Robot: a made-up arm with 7 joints. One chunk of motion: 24 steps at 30 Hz.
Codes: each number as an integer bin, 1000 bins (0 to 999) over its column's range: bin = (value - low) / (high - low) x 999, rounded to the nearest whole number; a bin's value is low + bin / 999 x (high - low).
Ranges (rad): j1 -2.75..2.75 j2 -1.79..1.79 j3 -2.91..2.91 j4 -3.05..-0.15 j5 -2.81..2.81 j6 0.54..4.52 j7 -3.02..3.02
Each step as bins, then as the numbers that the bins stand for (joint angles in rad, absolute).
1 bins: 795 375 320 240 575 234 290
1 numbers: 1.6269 -0.4462 -1.0457 -2.3533 0.4247 1.4723 -1.2666
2 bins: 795 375 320 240 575 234 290
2 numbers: 1.6269 -0.4462 -1.0457 -2.3533 0.4247 1.4723 -1.2666
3 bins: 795 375 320 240 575 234 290
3 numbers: 1.6269 -0.4462 -1.0457 -2.3533 0.4247 1.4723 -1.2666
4 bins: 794 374 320 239 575 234 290
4 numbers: 1.6214 -0.4497 -1.0457 -2.3562 0.4247 1.4723 -1.2666
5 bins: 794 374 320 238 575 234 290
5 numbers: 1.6214 -0.4497 -1.0457 -2.3591 0.4247 1.4723 -1.2666
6 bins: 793 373 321 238 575 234 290
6 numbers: 1.6159 -0.4533 -1.0399 -2.3591 0.4247 1.4723 -1.2666
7 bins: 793 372 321 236 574 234 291
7 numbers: 1.6159 -0.4569 -1.0399 -2.3649 0.4191 1.4723 -1.2606
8 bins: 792 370 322 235 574 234 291
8 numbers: 1.6104 -0.4641 -1.0341 -2.3678 0.4191 1.4723 -1.2606
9 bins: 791 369 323 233 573 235 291
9 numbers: 1.6049 -0.4677 -1.0283 -2.3736 0.4135 1.4762 -1.2606
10 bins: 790 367 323 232 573 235 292
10 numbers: 1.5993 -0.4748 -1.0283 -2.3765 0.4135 1.4762 -1.2546
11 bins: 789 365 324 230 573 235 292
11 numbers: 1.5938 -0.4820 -1.0224 -2.3823 0.4135 1.4762 -1.2546
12 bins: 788 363 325 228 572 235 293
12 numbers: 1.5883 -0.4892 -1.0166 -2.3881 0.4079 1.4762 -1.2485
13 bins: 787 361 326 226 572 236 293
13 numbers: 1.5828 -0.4963 -1.0108 -2.3939 0.4079 1.4802 -1.2485
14 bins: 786 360 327 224 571 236 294
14 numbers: 1.5773 -0.4999 -1.0050 -2.3997 0.4022 1.4802 -1.2425
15 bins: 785 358 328 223 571 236 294
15 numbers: 1.5718 -0.5071 -0.9991 -2.4027 0.4022 1.4802 -1.2425
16 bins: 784 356 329 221 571 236 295
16 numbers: 1.5663 -0.5142 -0.9933 -2.4085 0.4022 1.4802 -1.2364
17 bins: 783 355 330 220 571 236 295
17 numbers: 1.5608 -0.5178 -0.9875 -2.4114 0.4022 1.4802 -1.2364
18 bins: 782 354 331 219 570 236 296
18 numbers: 1.5553 -0.5214 -0.9817 -2.4143 0.3966 1.4802 -1.2304
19 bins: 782 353 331 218 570 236 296
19 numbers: 1.5553 -0.5250 -0.9817 -2.4172 0.3966 1.4802 -1.2304
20 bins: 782 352 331 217 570 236 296
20 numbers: 1.5553 -0.5286 -0.9817 -2.4201 0.3966 1.4802 -1.2304
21 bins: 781 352 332 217 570 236 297
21 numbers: 1.5498 -0.5286 -0.9758 -2.4201 0.3966 1.4802 -1.2243
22 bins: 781 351 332 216 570 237 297
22 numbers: 1.5498 -0.5322 -0.9758 -2.4230 0.3966 1.4842 -1.2243
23 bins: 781 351 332 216 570 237 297
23 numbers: 1.5498 -0.5322 -0.9758 -2.4230 0.3966 1.4842 -1.2243
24 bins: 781 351 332 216 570 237 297
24 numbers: 1.5498 -0.5322 -0.9758 -2.4230 0.3966 1.4842 -1.2243
